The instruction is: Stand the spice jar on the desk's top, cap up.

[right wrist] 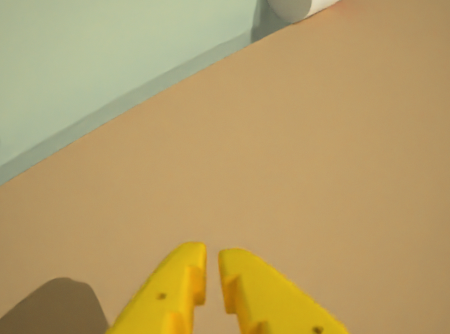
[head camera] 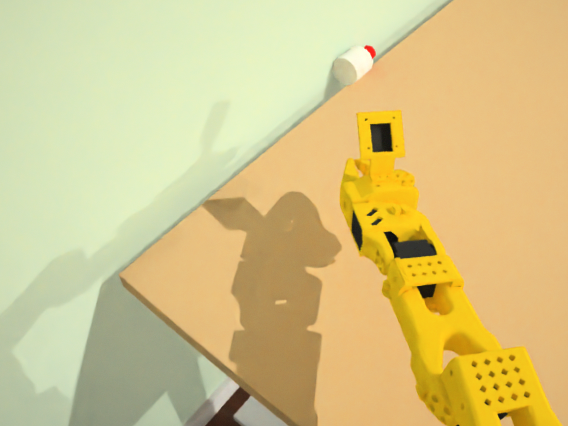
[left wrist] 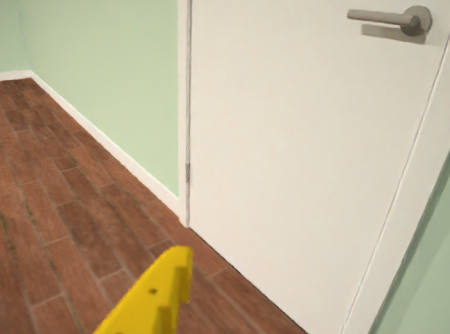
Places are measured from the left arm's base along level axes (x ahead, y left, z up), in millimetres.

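Pixels of known places: left end effector, tool point: (left wrist: 191, 267); right end effector, tool point: (right wrist: 205, 265) (head camera: 352, 162).
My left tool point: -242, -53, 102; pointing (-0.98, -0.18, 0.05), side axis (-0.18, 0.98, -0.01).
For each thing: its top centre in the pictures, then the offset to it from my left tool point, as dx, dy, dz. "*": a spot on its surface instead. Level surfaces: height alone.
- white spice jar, middle of its top: (head camera: 359, 49) +915, -250, -115
- tan desk, its level: dz -156
- desk's corner, surface spot: (head camera: 124, 278) * +564, +32, -157
- handle, surface spot: (left wrist: 385, 18) * -584, +182, +47
- brown floor, its level: dz -876
The white spice jar (head camera: 353, 66) (right wrist: 294, 7) lies on its side along the desk's edge by the wall, its red cap (head camera: 370, 52) pointing to the upper right in the head view. In the right wrist view part of its body and base shows at the top edge, and the cap is out of the picture. The tan desk (head camera: 480, 150) (right wrist: 280, 145) is under my right arm. My right gripper (right wrist: 212, 250) is shut and empty, apart from the jar; its tips are hidden in the head view. My left gripper (left wrist: 182, 254) is open and empty, one jaw showing, away from the jar.
The pale green wall (head camera: 125, 100) (right wrist: 100, 50) runs along the desk's edge. The desk's corner (head camera: 124, 278) is at the left of the head view. The left wrist view shows a white door (left wrist: 300, 150) with a handle (left wrist: 385, 18), and brown floor (left wrist: 75, 200).
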